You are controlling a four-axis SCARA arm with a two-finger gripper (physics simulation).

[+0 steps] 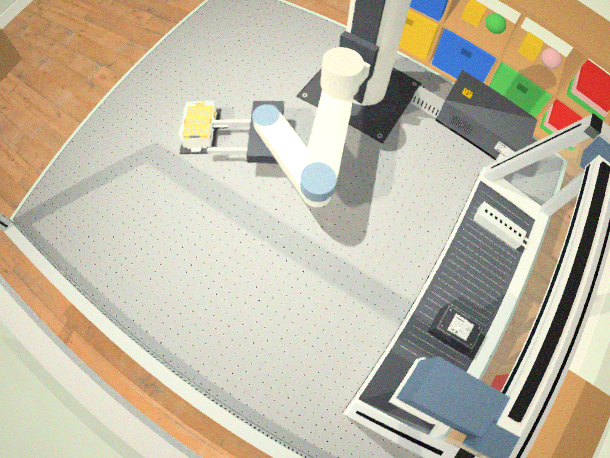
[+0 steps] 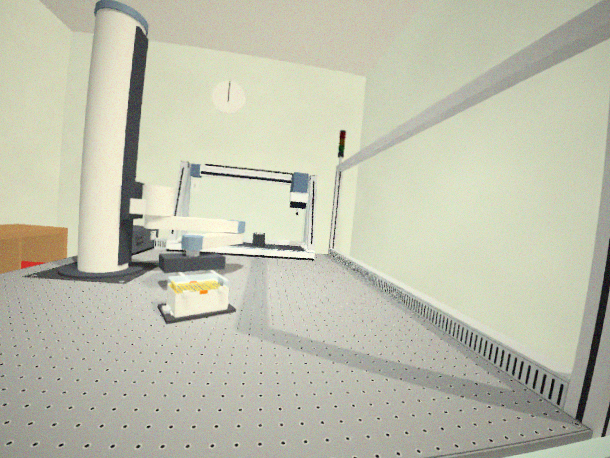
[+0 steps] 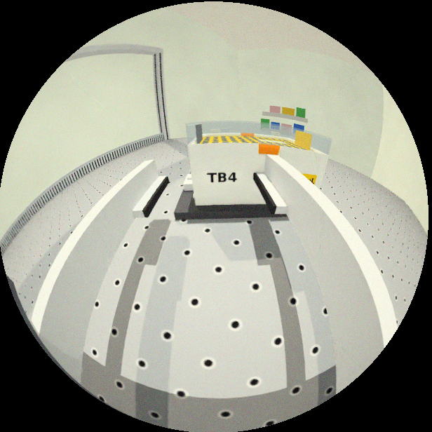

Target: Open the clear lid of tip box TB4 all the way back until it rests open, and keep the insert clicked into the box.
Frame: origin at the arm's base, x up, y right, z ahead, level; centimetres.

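Seen in the pictures: gripper, fingertip midpoint: [image 1: 210, 136] [image 2: 209, 285]; arm's base at its link origin: [image 1: 361, 90] [image 2: 103, 272].
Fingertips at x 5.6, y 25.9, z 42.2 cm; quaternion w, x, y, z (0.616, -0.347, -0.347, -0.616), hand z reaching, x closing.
Offsets run from my fingertips to a thing's middle. "*": to the spot under its first point.
Tip box TB4 @(dx -0.5, dy +6.0, dz -1.6 cm) [image 1: 197, 144] [image 2: 200, 304] [image 3: 222, 192] stands upright on a dark base plate @(* dx -3.6, dy +13.2, dz -4.9 cm) [image 2: 172, 318] [image 3: 183, 207]. Its yellow insert @(dx +2.1, dy +6.0, dz -1.6 cm) [image 1: 199, 119] [image 2: 192, 287] [image 3: 225, 140] sits level in the box top, with an orange clip @(dx +1.3, dy +9.4, dz +0.4 cm) [image 2: 203, 292] [image 3: 269, 149] at the rim. The clear lid @(* dx +3.4, dy +4.2, dz +0.8 cm) [image 2: 210, 277] [image 3: 220, 129] shows low over the insert and looks closed. My gripper [image 1: 212, 136] [image 3: 209, 165] is shut at its narrowest, with nothing held. Its two long fingers still stand apart, level and low, pointing at the TB4-marked end. Whether they touch the box I cannot tell.
The dark gripper body [image 1: 258, 137] [image 2: 192, 262] hangs low beside the box, under the arm. The arm's column [image 1: 385, 50] [image 2: 107, 150] rises from a black foot plate. A grey control box @(* dx +7.1, dy -64.2, dz -51.7 cm) [image 1: 487, 112] and a gantry frame [image 1: 542, 295] with a dark bed stand farther off.
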